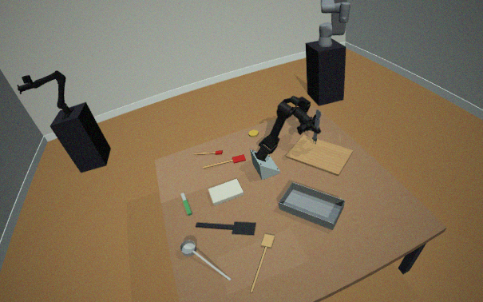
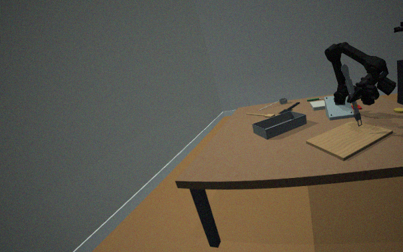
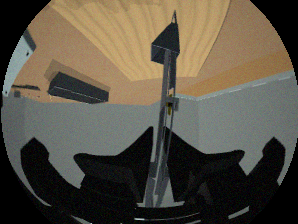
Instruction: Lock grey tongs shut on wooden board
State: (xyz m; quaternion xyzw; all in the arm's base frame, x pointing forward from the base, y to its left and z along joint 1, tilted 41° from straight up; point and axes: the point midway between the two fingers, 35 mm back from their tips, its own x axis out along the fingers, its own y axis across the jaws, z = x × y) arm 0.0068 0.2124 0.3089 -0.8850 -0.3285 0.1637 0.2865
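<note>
Now: gripper tip 17 cm above the wooden board. Round my gripper tip: black spatula (34 cm ahead, 66 cm to the right, 17 cm below); grey roasting tin (37 cm ahead, 21 cm to the right, 14 cm below); white block (10 cm ahead, 63 cm to the right, 16 cm below).
</note>
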